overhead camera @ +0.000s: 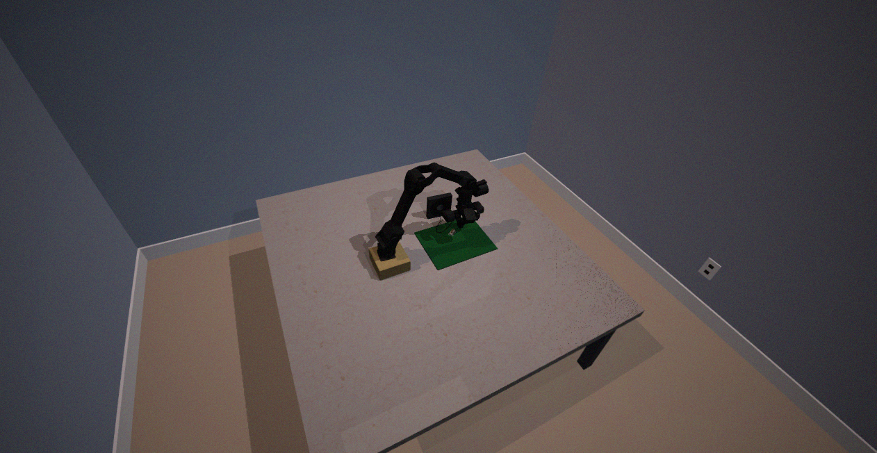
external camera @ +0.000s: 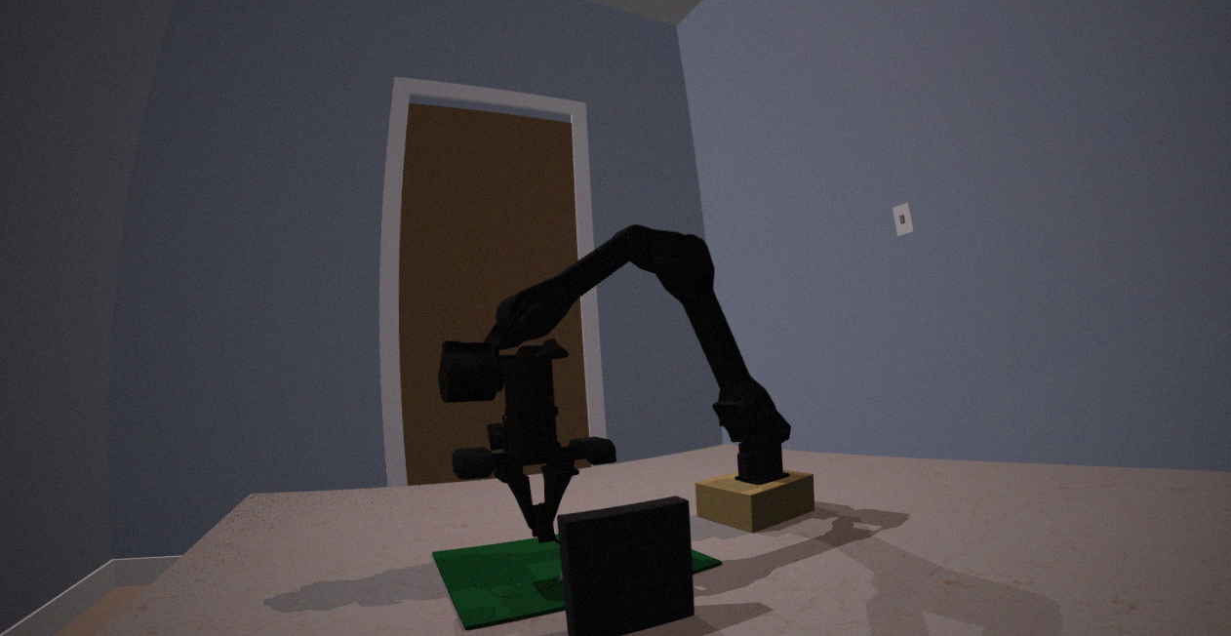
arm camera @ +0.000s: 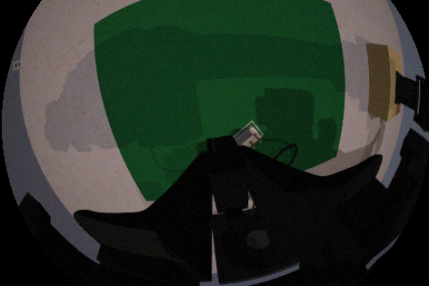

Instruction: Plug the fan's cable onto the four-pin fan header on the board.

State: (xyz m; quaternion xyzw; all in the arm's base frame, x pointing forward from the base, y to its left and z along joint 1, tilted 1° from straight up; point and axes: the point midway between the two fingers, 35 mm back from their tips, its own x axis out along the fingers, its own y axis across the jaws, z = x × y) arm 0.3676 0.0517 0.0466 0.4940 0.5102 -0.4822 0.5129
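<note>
Now: gripper tip 30 mm past the pale four-pin header, 20 mm to the right of it and 60 mm above it. Round my gripper tip: green board: 30 mm behind, 30 mm to the right, 80 mm below; black fan plug: 10 mm to the left, 10 mm above; black fan: 40 mm behind, 160 mm to the left, 10 mm below.
</note>
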